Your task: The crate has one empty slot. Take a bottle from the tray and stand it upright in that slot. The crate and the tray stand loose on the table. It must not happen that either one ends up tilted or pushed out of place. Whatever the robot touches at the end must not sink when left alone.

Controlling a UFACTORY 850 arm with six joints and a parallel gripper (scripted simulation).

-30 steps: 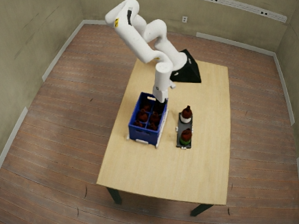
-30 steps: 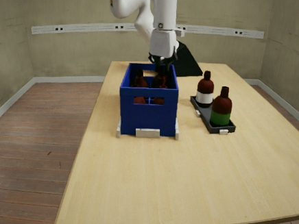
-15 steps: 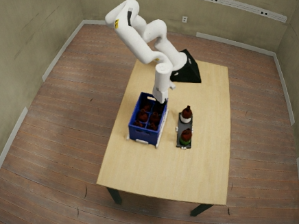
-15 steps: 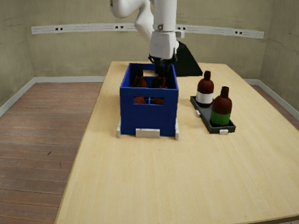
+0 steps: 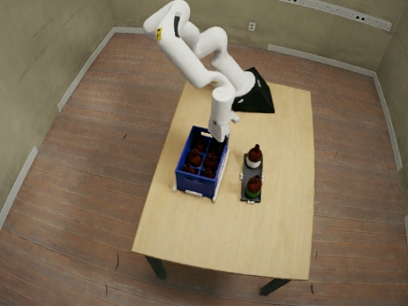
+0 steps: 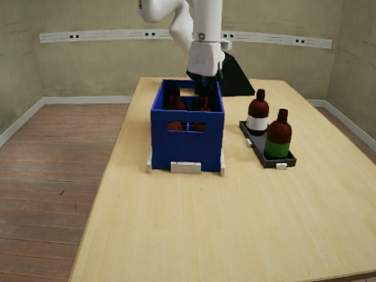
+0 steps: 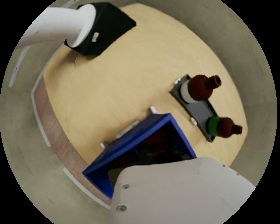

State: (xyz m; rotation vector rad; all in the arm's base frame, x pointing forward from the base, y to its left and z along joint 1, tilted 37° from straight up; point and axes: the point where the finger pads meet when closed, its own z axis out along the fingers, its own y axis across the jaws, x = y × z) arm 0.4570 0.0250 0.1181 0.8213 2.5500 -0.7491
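The blue crate lies 90 mm ahead of my hand, 50 mm to the right of it and 80 mm below it. The rest, counted from my hand: dark tray (70 mm ahead, 210 mm to the left, 150 mm below).
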